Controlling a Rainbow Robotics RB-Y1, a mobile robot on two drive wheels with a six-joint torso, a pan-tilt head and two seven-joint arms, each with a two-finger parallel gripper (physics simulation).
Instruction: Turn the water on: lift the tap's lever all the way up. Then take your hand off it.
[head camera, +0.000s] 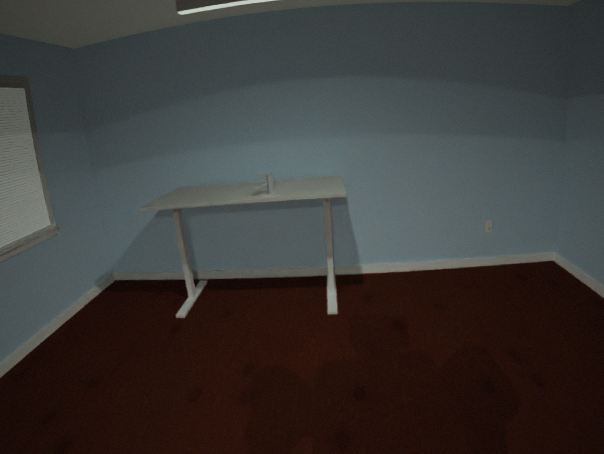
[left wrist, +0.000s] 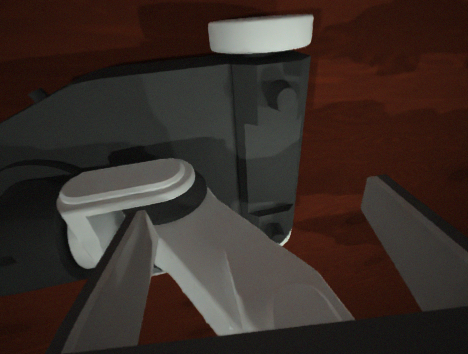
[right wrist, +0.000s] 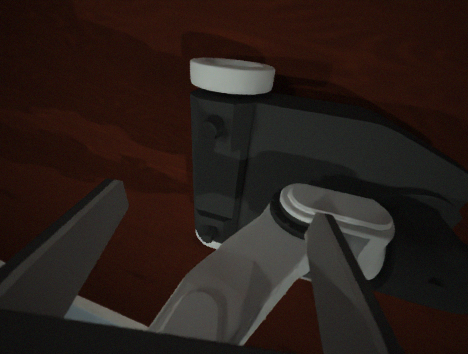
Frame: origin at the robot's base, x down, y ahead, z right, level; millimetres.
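Seen in the pictures: left gripper, between the fingertips: (left wrist: 255, 208); right gripper, between the fingertips: (right wrist: 218, 208).
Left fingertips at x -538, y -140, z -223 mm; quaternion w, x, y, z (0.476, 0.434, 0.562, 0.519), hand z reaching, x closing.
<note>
A point is followed by its place in that frame.
A small grey tap (head camera: 270, 184) {x -1025, y 2539, z -181 mm} stands upright on the white table (head camera: 220, 196) {x -951, y 2643, z -574 mm} across the room in the head view. A thin part, perhaps its lever, sticks out to the left at its top, and a spout shows below it; the lever's exact angle is too small to tell. My left gripper (left wrist: 255, 208) {x -538, y -140, z -223 mm} is open and empty, over the robot's own base. My right gripper (right wrist: 218, 208) {x -540, y -122, z 263 mm} is open and empty, also over the base. Both grippers are far from the tap and do not show in the head view.
The table stands near the blue back wall (head camera: 410, 200) {x -689, y 3101, z 1017 mm} on two white legs with long feet (head camera: 332, 295) (head camera: 191, 300). A window with blinds (head camera: 20, 165) {x -1403, y 2477, z -2156 mm} is on the left wall. An outlet (head camera: 489, 226) {x -402, y 3016, z 1796 mm} is on the back wall. Dark red floor (head camera: 300, 350) {x -1, y 1981, z -60 mm} lies before the table.
</note>
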